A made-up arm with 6 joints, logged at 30 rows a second.
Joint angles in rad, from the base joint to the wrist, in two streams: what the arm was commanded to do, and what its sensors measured. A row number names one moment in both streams.
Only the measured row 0 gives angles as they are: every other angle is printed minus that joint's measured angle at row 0.
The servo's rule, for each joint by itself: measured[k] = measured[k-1] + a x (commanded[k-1-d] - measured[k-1]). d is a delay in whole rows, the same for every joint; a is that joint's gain. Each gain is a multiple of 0.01, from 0.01 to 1. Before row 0 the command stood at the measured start. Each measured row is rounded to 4 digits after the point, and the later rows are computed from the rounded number. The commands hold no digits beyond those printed.
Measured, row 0:
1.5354, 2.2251, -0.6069, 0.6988, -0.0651, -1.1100
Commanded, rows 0 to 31:
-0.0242, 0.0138, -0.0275, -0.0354, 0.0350, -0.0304
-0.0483, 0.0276, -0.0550, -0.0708, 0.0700, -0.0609
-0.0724, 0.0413, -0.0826, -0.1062, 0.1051, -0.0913
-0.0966, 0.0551, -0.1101, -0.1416, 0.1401, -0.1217
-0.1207, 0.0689, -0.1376, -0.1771, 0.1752, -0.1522
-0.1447, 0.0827, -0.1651, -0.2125, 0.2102, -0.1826
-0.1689, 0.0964, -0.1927, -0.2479, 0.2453, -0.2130
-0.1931, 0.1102, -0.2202, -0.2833, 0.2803, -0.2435
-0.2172, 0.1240, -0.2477, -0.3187, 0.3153, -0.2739
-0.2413, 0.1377, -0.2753, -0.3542, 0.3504, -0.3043
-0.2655, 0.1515, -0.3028, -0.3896, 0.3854, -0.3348
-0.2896, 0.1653, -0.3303, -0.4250, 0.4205, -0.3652
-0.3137, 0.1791, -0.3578, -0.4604, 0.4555, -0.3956
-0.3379, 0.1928, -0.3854, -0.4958, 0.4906, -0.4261
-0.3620, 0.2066, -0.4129, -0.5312, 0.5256, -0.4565
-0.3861, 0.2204, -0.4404, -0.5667, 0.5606, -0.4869
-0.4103, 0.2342, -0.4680, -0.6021, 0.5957, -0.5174
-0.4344, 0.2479, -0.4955, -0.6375, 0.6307, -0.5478
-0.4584, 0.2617, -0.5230, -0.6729, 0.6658, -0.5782
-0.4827, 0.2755, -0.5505, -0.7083, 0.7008, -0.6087
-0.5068, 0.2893, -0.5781, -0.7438, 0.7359, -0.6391
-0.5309, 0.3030, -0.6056, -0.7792, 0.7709, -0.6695
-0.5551, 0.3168, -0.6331, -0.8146, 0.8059, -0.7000
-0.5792, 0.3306, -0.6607, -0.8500, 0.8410, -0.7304
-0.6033, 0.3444, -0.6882, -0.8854, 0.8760, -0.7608
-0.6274, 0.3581, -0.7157, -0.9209, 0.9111, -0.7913
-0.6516, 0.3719, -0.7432, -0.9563, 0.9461, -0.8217
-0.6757, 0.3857, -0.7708, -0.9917, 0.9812, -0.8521
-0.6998, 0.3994, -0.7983, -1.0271, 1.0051, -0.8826
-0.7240, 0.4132, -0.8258, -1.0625, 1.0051, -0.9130
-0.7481, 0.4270, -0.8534, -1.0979, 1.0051, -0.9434
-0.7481, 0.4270, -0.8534, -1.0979, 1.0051, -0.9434
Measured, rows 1 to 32:
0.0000, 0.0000, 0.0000, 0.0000, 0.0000, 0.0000
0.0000, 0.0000, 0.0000, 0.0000, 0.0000, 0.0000
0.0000, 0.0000, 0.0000, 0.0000, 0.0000, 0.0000
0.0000, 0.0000, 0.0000, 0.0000, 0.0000, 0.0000
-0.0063, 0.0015, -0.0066, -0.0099, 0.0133, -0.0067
-0.0172, 0.0044, -0.0182, -0.0270, 0.0348, -0.0186
-0.0316, 0.0085, -0.0337, -0.0492, 0.0615, -0.0346
-0.0485, 0.0136, -0.0520, -0.0751, 0.0914, -0.0538
-0.0673, 0.0197, -0.0725, -0.1037, 0.1232, -0.0754
-0.0874, 0.0266, -0.0947, -0.1342, 0.1563, -0.0990
-0.1086, 0.0343, -0.1182, -0.1660, 0.1901, -0.1241
-0.1306, 0.0426, -0.1427, -0.1988, 0.2244, -0.1504
-0.1531, 0.0516, -0.1679, -0.2324, 0.2589, -0.1776
-0.1760, 0.0611, -0.1937, -0.2665, 0.2937, -0.2055
-0.1993, 0.0710, -0.2199, -0.3010, 0.3285, -0.2339
-0.2228, 0.0814, -0.2464, -0.3357, 0.3635, -0.2628
-0.2464, 0.0921, -0.2731, -0.3706, 0.3985, -0.2920
-0.2702, 0.1032, -0.3001, -0.4057, 0.4335, -0.3215
-0.2941, 0.1146, -0.3272, -0.4408, 0.4685, -0.3512
-0.3180, 0.1262, -0.3544, -0.4761, 0.5035, -0.3811
-0.3420, 0.1381, -0.3817, -0.5114, 0.5385, -0.4111
-0.3660, 0.1502, -0.4090, -0.5467, 0.5735, -0.4412
-0.3900, 0.1625, -0.4364, -0.5820, 0.6086, -0.4713
-0.4141, 0.1749, -0.4638, -0.6174, 0.6436, -0.5015
-0.4382, 0.1875, -0.4912, -0.6528, 0.6787, -0.5318
-0.4623, 0.2002, -0.5187, -0.6882, 0.7137, -0.5621
-0.4864, 0.2130, -0.5462, -0.7236, 0.7487, -0.5924
-0.5105, 0.2259, -0.5737, -0.7590, 0.7838, -0.6228
-0.5346, 0.2389, -0.6012, -0.7944, 0.8188, -0.6532
-0.5587, 0.2520, -0.6287, -0.8298, 0.8539, -0.6836
-0.5829, 0.2652, -0.6562, -0.8652, 0.8889, -0.7140
-0.6070, 0.2785, -0.6837, -0.9006, 0.9240, -0.7444
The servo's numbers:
d 4
a 0.26 0.11 0.24 0.28 0.38 0.22

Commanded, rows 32 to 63:
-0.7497, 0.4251, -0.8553, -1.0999, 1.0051, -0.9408
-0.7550, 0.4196, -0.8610, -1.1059, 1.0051, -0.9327
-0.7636, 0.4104, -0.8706, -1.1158, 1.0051, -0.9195
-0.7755, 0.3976, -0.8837, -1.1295, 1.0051, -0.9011
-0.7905, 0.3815, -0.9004, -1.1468, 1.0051, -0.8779
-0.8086, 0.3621, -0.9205, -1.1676, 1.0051, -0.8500
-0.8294, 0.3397, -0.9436, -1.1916, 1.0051, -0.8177
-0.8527, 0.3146, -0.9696, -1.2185, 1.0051, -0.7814
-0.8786, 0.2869, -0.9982, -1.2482, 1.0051, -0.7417
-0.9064, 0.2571, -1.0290, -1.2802, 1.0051, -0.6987
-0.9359, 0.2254, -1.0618, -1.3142, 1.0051, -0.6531
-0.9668, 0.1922, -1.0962, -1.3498, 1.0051, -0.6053
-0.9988, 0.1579, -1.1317, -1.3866, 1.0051, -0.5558
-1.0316, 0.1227, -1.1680, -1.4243, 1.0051, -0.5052
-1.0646, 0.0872, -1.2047, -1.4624, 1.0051, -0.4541
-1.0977, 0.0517, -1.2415, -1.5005, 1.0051, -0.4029
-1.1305, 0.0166, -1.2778, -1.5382, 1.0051, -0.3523
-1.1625, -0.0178, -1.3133, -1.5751, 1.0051, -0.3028
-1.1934, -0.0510, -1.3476, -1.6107, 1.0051, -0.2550
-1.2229, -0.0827, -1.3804, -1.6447, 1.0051, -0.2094
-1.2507, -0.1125, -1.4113, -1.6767, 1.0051, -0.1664
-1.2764, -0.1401, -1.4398, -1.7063, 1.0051, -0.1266
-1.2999, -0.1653, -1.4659, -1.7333, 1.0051, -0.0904
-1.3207, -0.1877, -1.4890, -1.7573, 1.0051, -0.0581
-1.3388, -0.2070, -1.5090, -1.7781, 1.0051, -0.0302
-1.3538, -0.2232, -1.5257, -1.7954, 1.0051, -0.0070
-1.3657, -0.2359, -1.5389, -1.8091, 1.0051, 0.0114
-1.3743, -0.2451, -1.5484, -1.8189, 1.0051, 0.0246
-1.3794, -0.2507, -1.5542, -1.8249, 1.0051, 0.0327
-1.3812, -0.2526, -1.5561, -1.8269, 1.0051, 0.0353
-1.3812, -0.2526, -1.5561, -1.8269, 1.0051, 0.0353
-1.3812, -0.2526, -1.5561, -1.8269, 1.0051, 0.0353
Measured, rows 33 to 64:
-0.6311, 0.2918, -0.7112, -0.9360, 0.9548, -0.7748
-0.6553, 0.3052, -0.7387, -0.9714, 0.9739, -0.8052
-0.6794, 0.3186, -0.7662, -1.0068, 0.9858, -0.8356
-0.6973, 0.3305, -0.7871, -1.0323, 0.9931, -0.8593
-0.7109, 0.3409, -0.8035, -1.0512, 0.9977, -0.8772
-0.7224, 0.3496, -0.8173, -1.0665, 1.0005, -0.8894
-0.7331, 0.3563, -0.8301, -1.0803, 1.0022, -0.8960
-0.7441, 0.3608, -0.8430, -1.0941, 1.0033, -0.8971
-0.7562, 0.3631, -0.8568, -1.1089, 1.0040, -0.8929
-0.7698, 0.3630, -0.8721, -1.1253, 1.0044, -0.8835
-0.7853, 0.3604, -0.8893, -1.1439, 1.0047, -0.8690
-0.8028, 0.3554, -0.9086, -1.1648, 1.0049, -0.8497
-0.8225, 0.3479, -0.9301, -1.1882, 1.0050, -0.8259
-0.8443, 0.3379, -0.9538, -1.2140, 1.0050, -0.7979
-0.8681, 0.3255, -0.9797, -1.2421, 1.0050, -0.7660
-0.8938, 0.3108, -1.0077, -1.2723, 1.0050, -0.7306
-0.9211, 0.2940, -1.0375, -1.3043, 1.0050, -0.6921
-0.9498, 0.2752, -1.0688, -1.3379, 1.0050, -0.6510
-0.9796, 0.2545, -1.1014, -1.3728, 1.0050, -0.6077
-1.0103, 0.2322, -1.1350, -1.4086, 1.0050, -0.5626
-1.0416, 0.2085, -1.1693, -1.4449, 1.0050, -0.5163
-1.0730, 0.1836, -1.2039, -1.4814, 1.0050, -0.4693
-1.1043, 0.1578, -1.2384, -1.5176, 1.0050, -0.4222
-1.1351, 0.1313, -1.2725, -1.5532, 1.0050, -0.3754
-1.1652, 0.1045, -1.3058, -1.5878, 1.0050, -0.3294
-1.1941, 0.0776, -1.3380, -1.6210, 1.0050, -0.2848
-1.2216, 0.0509, -1.3687, -1.6524, 1.0050, -0.2420
-1.2474, 0.0247, -1.3976, -1.6818, 1.0050, -0.2015
-1.2712, -0.0008, -1.4243, -1.7088, 1.0050, -0.1638
-1.2927, -0.0253, -1.4486, -1.7330, 1.0050, -0.1293
-1.3117, -0.0485, -1.4703, -1.7543, 1.0050, -0.0983
-1.3280, -0.0701, -1.4890, -1.7724, 1.0050, -0.0713

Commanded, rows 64 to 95:
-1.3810, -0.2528, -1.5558, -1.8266, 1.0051, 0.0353
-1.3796, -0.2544, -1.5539, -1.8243, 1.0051, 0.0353
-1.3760, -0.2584, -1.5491, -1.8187, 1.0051, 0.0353
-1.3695, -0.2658, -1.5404, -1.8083, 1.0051, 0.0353
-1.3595, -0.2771, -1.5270, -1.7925, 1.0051, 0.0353
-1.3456, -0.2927, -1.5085, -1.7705, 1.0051, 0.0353
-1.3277, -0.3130, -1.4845, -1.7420, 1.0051, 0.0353
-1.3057, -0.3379, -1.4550, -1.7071, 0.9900, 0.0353
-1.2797, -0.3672, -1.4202, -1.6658, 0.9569, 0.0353
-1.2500, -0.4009, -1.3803, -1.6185, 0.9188, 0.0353
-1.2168, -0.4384, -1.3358, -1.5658, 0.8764, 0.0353
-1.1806, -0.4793, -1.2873, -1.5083, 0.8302, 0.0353
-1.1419, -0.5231, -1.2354, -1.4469, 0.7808, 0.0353
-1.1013, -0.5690, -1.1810, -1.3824, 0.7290, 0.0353
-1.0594, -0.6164, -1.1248, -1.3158, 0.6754, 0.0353
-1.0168, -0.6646, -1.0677, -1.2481, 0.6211, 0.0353
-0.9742, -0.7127, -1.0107, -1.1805, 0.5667, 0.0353
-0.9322, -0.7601, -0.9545, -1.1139, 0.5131, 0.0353
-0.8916, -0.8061, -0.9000, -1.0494, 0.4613, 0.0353
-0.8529, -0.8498, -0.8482, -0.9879, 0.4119, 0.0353
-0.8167, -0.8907, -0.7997, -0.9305, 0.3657, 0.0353
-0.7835, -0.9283, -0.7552, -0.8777, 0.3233, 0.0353
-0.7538, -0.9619, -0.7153, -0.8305, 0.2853, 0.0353
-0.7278, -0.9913, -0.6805, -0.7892, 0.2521, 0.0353
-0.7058, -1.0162, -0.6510, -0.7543, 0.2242, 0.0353
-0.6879, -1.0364, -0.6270, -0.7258, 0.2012, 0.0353
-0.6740, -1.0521, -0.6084, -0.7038, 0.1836, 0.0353
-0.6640, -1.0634, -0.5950, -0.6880, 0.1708, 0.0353
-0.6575, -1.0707, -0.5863, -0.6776, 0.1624, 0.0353
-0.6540, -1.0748, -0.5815, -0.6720, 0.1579, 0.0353
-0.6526, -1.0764, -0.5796, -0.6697, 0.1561, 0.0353
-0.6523, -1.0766, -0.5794, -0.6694, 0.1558, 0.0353
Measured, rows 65 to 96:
-1.3414, -0.0900, -1.5046, -1.7871, 1.0050, -0.0484
-1.3517, -0.1079, -1.5170, -1.7982, 1.0050, -0.0300
-1.3594, -0.1238, -1.5264, -1.8062, 1.0050, -0.0156
-1.3651, -0.1380, -1.5335, -1.8120, 1.0050, -0.0044
-1.3692, -0.1506, -1.5389, -1.8161, 1.0050, 0.0043
-1.3719, -0.1620, -1.5425, -1.8184, 1.0050, 0.0111
-1.3730, -0.1726, -1.5441, -1.8185, 1.0050, 0.0164
-1.3721, -0.1829, -1.5432, -1.8156, 1.0050, 0.0206
-1.3688, -0.1933, -1.5393, -1.8091, 1.0050, 0.0238
-1.3628, -0.2042, -1.5319, -1.7983, 1.0050, 0.0263
-1.3537, -0.2162, -1.5205, -1.7825, 1.0050, 0.0283
-1.3412, -0.2296, -1.5048, -1.7614, 0.9993, 0.0298
-1.3252, -0.2447, -1.4845, -1.7346, 0.9832, 0.0310
-1.3056, -0.2619, -1.4595, -1.7021, 0.9587, 0.0319
-1.2825, -0.2813, -1.4298, -1.6639, 0.9274, 0.0326
-1.2560, -0.3031, -1.3956, -1.6203, 0.8905, 0.0332
-1.2263, -0.3273, -1.3572, -1.5717, 0.8488, 0.0337
-1.1938, -0.3539, -1.3149, -1.5187, 0.8033, 0.0341
-1.1589, -0.3828, -1.2693, -1.4619, 0.7547, 0.0344
-1.1220, -0.4138, -1.2209, -1.4020, 0.7039, 0.0346
-1.0836, -0.4467, -1.1705, -1.3400, 0.6518, 0.0348
-1.0442, -0.4812, -1.1187, -1.2767, 0.5991, 0.0349
-1.0045, -0.5169, -1.0662, -1.2131, 0.5467, 0.0350
-0.9651, -0.5535, -1.0139, -1.1500, 0.4955, 0.0351
-0.9265, -0.5906, -0.9625, -1.0885, 0.4462, 0.0351
-0.8893, -0.6277, -0.9127, -1.0295, 0.3995, 0.0351
-0.8541, -0.6645, -0.8653, -0.9738, 0.3561, 0.0351
-0.8213, -0.7004, -0.8209, -0.9221, 0.3166, 0.0351
-0.7913, -0.7351, -0.7801, -0.8751, 0.2815, 0.0351
-0.7644, -0.7682, -0.7434, -0.8333, 0.2510, 0.0351
-0.7409, -0.7994, -0.7110, -0.7970, 0.2254, 0.0351
-0.7209, -0.8284, -0.6832, -0.7665, 0.2047, 0.0351

